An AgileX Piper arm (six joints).
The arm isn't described. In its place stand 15 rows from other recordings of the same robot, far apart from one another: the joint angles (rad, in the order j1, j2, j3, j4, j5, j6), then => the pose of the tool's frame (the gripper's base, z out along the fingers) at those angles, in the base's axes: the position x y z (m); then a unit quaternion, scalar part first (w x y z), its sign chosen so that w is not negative.
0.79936, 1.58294, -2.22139, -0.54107, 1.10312, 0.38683 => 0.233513, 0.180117, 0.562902, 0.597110, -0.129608, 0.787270, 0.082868
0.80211, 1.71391, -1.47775, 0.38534, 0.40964, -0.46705 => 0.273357, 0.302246, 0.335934, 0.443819, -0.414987, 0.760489, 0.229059
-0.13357, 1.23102, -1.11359, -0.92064, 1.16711, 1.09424 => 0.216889, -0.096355, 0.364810, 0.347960, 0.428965, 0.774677, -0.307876
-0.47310, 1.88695, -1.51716, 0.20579, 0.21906, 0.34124 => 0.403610, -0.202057, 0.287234, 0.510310, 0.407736, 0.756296, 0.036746
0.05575, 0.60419, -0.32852, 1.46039, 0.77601, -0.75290 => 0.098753, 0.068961, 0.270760, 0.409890, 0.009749, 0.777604, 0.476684
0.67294, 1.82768, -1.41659, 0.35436, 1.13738, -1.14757 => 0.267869, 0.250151, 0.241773, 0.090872, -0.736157, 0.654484, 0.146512
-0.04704, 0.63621, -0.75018, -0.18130, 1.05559, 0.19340 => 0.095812, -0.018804, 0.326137, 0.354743, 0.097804, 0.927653, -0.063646
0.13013, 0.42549, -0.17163, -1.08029, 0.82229, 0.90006 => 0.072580, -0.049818, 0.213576, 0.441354, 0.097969, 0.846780, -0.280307
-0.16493, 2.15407, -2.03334, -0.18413, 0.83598, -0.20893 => 0.489079, -0.093935, 0.282625, 0.320250, -0.055020, 0.934190, -0.147316
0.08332, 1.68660, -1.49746, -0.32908, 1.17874, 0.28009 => 0.350215, 0.001976, 0.312694, 0.168953, 0.056028, 0.975346, -0.130444
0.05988, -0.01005, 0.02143, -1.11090, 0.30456, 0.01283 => 0.054437, -0.021233, 0.194191, 0.543836, -0.311232, 0.658302, -0.417152
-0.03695, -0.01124, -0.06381, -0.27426, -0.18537, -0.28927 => 0.046881, 0.002813, 0.251024, 0.784773, -0.168562, 0.551954, -0.225975
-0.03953, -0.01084, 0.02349, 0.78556, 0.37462, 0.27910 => 0.052709, 0.021483, 0.181985, 0.505616, 0.318961, 0.701852, 0.387325
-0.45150, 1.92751, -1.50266, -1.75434, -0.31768, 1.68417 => 0.424768, -0.174913, 0.278285, 0.561616, 0.067536, 0.824427, -0.018582
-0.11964, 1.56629, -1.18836, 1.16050, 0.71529, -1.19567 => 0.346943, 0.013414, 0.312259, 0.466005, -0.156303, 0.842067, 0.222107
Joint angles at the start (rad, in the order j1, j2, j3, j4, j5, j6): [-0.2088, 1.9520, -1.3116, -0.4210, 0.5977, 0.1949]
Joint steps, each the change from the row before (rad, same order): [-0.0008, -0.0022, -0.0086, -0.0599, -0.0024, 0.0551]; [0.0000, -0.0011, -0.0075, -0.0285, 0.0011, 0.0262]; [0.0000, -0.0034, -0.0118, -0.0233, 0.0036, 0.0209]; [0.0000, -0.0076, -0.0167, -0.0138, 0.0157, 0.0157]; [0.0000, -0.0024, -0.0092, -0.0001, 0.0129, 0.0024]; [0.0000, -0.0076, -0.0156, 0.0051, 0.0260, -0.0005]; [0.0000, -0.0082, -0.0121, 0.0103, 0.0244, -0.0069]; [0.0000, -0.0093, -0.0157, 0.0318, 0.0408, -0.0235]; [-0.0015, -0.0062, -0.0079, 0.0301, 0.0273, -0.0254]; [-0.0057, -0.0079, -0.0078, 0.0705, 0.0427, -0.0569]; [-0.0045, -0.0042, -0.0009, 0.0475, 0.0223, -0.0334]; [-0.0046, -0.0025, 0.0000, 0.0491, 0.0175, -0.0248]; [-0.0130, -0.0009, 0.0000, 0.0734, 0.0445, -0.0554]
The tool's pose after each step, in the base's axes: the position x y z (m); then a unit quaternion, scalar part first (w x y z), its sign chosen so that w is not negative. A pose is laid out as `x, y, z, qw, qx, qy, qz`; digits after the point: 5 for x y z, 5 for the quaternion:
0.39382, -0.10791, 0.18283, 0.21213, 0.05649, 0.96094, -0.16853
0.39511, -0.10953, 0.18585, 0.21747, 0.05970, 0.95812, -0.17651
0.39678, -0.11108, 0.19084, 0.22453, 0.06296, 0.95488, -0.18389
0.39790, -0.11257, 0.19838, 0.23002, 0.06926, 0.95185, -0.19044
0.39821, -0.11314, 0.20151, 0.22976, 0.07281, 0.95126, -0.19240
0.39800, -0.11386, 0.20804, 0.22868, 0.07924, 0.95050, -0.19490
0.39718, -0.11409, 0.21378, 0.22638, 0.08388, 0.95050, -0.19560
0.39531, -0.11347, 0.21990, 0.21724, 0.08957, 0.95298, -0.19132
0.39345, -0.11291, 0.22302, 0.20895, 0.09152, 0.95582, -0.18538
0.38973, -0.11154, 0.22536, 0.19187, 0.09314, 0.96264, -0.16682
0.38724, -0.11042, 0.22557, 0.18172, 0.09495, 0.96687, -0.15206
0.38530, -0.10905, 0.22508, 0.17374, 0.10023, 0.97035, -0.13486
0.38060, -0.10899, 0.22294, 0.15084, 0.10223, 0.97711, -0.10978

